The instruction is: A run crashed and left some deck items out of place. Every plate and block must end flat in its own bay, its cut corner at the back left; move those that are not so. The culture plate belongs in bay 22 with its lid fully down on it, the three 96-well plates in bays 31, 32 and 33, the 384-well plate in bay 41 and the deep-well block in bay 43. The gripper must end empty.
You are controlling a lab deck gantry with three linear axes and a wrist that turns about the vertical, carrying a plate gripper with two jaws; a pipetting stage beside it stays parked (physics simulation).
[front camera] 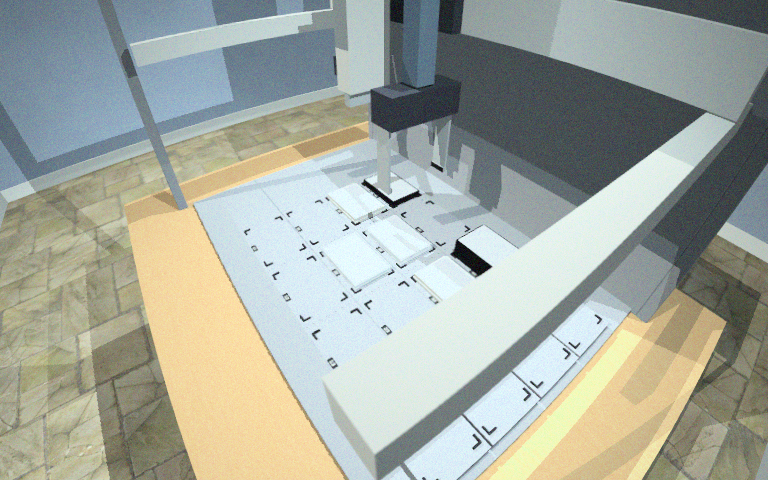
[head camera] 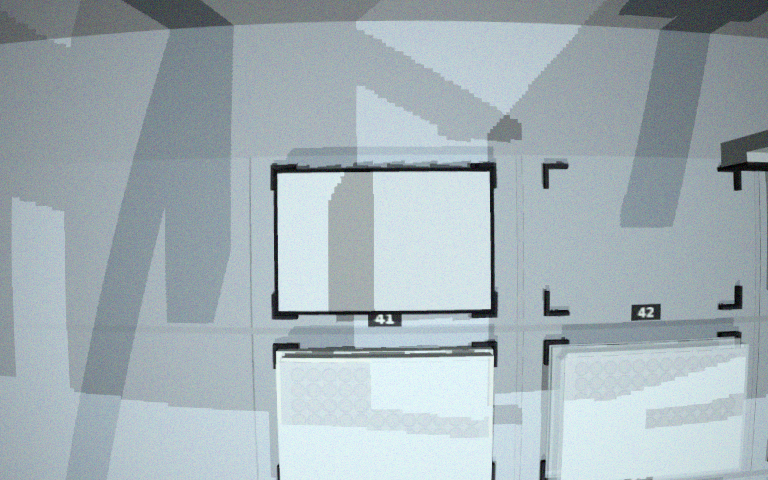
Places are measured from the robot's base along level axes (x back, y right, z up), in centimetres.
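Where they show: gripper, fingertip midpoint: (front camera: 412, 178) (head camera: 765, 369); robot's base, link origin: (front camera: 245, 232).
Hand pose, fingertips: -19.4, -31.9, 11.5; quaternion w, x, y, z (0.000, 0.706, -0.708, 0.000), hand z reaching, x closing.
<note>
Each offset is from my fingertips to the top centre of the thing, as dx, dy, dz. "*": to the spot under its first point.
My gripper (front camera: 411, 180) hangs raised around bay 41, its jaws wide apart and empty. The black-edged 384-well plate @(+13.0, -4.5, -10.1) (front camera: 403, 187) (head camera: 419, 243) lies square within the marks of bay 41. 96-well plates lie in bay 31 @(* +12.0, +6.9, -10.1) (front camera: 355, 202) (head camera: 385, 452), bay 32 @(* -4.4, +6.3, -10.1) (front camera: 400, 238) (head camera: 645, 447) and bay 33 @(* -17.9, +6.5, -10.1) (front camera: 444, 277); the last is partly hidden by the front beam. The culture plate @(-3.4, +16.9, -9.8) (front camera: 355, 260) lies flat in bay 22 with a pale, clear-edged top; whether its lid is fully down is too small to tell. The dark deep-well block @(-19.8, -4.5, -7.3) (front camera: 487, 242) stands at bay 43. Cut corners cannot be made out.
Bay 42 @(* -3.4, -3.5, -11.5) (head camera: 645, 254) shows its bare corner marks. A dark piece (head camera: 733, 153), which I cannot identify, overlaps its back right mark in the head view. A pale beam (front camera: 509, 271) crosses the front view, hiding part of the deck. Shadows cross the deck.
</note>
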